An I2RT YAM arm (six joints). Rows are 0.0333 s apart.
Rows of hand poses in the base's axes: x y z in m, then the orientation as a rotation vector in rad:
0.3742, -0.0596, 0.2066, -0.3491, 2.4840, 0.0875
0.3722, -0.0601, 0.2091, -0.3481, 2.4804, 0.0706
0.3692, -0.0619, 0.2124, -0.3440, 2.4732, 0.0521
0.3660, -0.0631, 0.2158, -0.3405, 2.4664, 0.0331
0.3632, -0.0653, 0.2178, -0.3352, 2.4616, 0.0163
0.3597, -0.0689, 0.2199, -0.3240, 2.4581, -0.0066
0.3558, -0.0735, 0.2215, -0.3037, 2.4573, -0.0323
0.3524, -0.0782, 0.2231, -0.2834, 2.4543, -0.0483
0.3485, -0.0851, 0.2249, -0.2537, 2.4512, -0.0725
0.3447, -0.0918, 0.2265, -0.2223, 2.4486, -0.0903
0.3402, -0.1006, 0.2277, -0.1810, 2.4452, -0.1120
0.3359, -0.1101, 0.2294, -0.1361, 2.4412, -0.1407
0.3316, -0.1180, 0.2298, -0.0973, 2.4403, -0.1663
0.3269, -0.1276, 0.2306, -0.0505, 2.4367, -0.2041
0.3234, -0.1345, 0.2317, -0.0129, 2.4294, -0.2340
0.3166, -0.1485, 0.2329, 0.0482, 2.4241, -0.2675
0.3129, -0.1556, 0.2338, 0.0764, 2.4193, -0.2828
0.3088, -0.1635, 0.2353, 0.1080, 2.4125, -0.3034
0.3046, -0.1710, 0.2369, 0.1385, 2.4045, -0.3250
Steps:
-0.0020, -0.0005, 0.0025, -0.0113, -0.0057, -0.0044
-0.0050, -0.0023, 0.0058, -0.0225, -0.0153, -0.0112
-0.0082, -0.0035, 0.0092, -0.0344, -0.0245, -0.0178
-0.0110, -0.0057, 0.0112, -0.0445, -0.0314, -0.0252
-0.0145, -0.0093, 0.0133, -0.0577, -0.0381, -0.0385
-0.0184, -0.0139, 0.0149, -0.0710, -0.0428, -0.0592
-0.0218, -0.0186, 0.0165, -0.0772, -0.0485, -0.0776
-0.0257, -0.0255, 0.0183, -0.0870, -0.0552, -0.1047
-0.0295, -0.0322, 0.0199, -0.0919, -0.0607, -0.1316
-0.0340, -0.0410, 0.0211, -0.0972, -0.0671, -0.1667
-0.0383, -0.0505, 0.0228, -0.1068, -0.0740, -0.2061
-0.0426, -0.0584, 0.0232, -0.1160, -0.0768, -0.2406
-0.0473, -0.0680, 0.0240, -0.1322, -0.0820, -0.2837
-0.0508, -0.0749, 0.0251, -0.1445, -0.0898, -0.3183
-0.0576, -0.0889, 0.0263, -0.1542, -0.0942, -0.3710
-0.0613, -0.0960, 0.0272, -0.1584, -0.0980, -0.3954
-0.0654, -0.1039, 0.0287, -0.1656, -0.1034, -0.4236
-0.0696, -0.1114, 0.0303, -0.1738, -0.1097, -0.4513

